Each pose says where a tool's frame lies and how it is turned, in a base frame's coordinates. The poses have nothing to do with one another.
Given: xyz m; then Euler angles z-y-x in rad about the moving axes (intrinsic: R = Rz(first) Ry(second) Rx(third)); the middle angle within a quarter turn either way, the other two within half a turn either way.
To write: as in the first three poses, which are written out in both.
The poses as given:
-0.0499, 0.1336, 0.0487, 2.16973, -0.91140, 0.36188
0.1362, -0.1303, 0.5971, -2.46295, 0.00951, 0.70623
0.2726, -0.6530, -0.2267, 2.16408, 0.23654, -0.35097
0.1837, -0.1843, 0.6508, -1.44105, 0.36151, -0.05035
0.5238, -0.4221, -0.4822, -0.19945, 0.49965, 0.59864
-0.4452, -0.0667, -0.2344, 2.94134, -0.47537, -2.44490
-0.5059, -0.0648, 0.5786, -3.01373, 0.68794, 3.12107
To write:
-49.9, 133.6, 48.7, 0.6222, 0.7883, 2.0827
136.2, -130.3, 597.1, -0.5820, -0.4258, -2.5958
272.6, -653.0, -226.7, 0.0107, -0.4204, 2.2085
183.7, -184.3, 650.8, 0.3526, 0.0958, -1.4489
523.8, -422.1, -482.2, 0.7159, 0.2799, -0.4619
-445.2, -66.7, -234.4, 2.4549, -0.4912, 2.9876
-505.9, -64.8, 578.6, -3.0112, 0.6777, 2.9604

